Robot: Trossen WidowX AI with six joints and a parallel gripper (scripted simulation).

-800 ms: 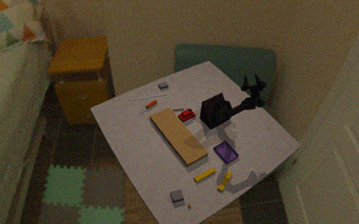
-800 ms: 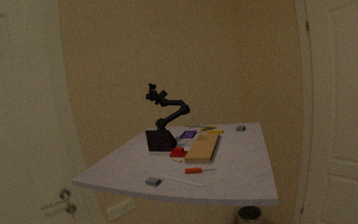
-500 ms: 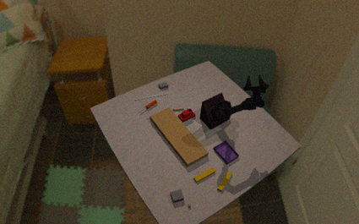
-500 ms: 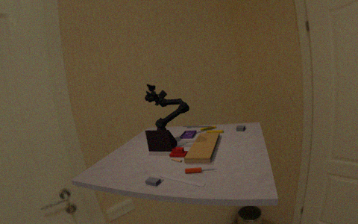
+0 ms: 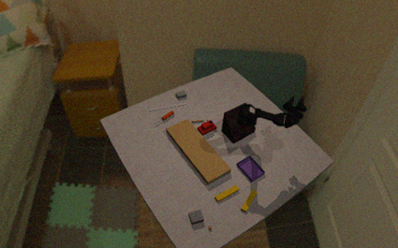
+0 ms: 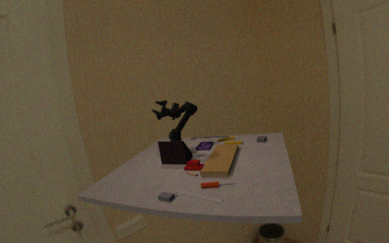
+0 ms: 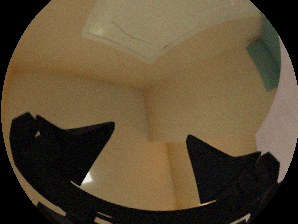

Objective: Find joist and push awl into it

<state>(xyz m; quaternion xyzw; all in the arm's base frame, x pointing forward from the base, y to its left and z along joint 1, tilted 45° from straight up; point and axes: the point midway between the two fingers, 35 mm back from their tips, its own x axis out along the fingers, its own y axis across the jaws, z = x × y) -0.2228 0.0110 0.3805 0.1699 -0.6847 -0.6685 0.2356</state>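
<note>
The red stud finder lies 38 cm ahead of my gripper tip, 42 cm to the right of it and 37 cm below it. From my gripper tip the other things lie so: purple tray (41 cm ahead, 3 cm to the left, 40 cm below); orange-handled tool (61 cm ahead, 69 cm to the right, 40 cm below); awl (38 cm ahead, 50 cm to the right, 41 cm below).
</note>
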